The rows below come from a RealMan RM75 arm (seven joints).
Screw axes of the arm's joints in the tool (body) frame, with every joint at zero. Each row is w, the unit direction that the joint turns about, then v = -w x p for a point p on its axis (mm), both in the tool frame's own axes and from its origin. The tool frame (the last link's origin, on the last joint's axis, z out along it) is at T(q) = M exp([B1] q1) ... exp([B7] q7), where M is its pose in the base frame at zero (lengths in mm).
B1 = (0, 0, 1, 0, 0, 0)
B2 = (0, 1, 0, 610, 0, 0)
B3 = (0, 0, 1, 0, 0, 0)
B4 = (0, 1, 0, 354, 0, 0)
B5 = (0, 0, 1, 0, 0, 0)
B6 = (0, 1, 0, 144, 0, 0)
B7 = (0, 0, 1, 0, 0, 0)
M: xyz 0 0 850.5 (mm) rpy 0 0 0 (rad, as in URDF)
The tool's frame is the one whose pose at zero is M.
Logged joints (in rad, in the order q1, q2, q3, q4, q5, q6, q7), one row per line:
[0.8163, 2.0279, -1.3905, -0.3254, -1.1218, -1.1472, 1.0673]
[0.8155, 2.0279, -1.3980, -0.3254, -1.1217, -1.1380, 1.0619]
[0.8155, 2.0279, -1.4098, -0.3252, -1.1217, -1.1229, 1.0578]
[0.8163, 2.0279, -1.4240, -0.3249, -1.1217, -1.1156, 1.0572]
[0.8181, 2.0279, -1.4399, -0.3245, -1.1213, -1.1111, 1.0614]
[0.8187, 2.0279, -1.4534, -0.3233, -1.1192, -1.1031, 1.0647]
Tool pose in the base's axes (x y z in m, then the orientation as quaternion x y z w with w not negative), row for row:
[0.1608, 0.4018, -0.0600, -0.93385, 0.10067, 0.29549, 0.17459]
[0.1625, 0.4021, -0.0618, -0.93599, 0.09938, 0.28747, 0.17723]
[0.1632, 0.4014, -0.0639, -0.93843, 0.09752, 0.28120, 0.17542]
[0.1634, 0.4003, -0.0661, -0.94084, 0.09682, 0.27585, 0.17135]
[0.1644, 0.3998, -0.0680, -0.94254, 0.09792, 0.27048, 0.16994]
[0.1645, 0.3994, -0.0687, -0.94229, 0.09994, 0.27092, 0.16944]
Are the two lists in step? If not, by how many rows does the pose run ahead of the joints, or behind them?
The pose runs 1 row ahead of the joints: the pose in row i belongs to the joints in row i + 1.
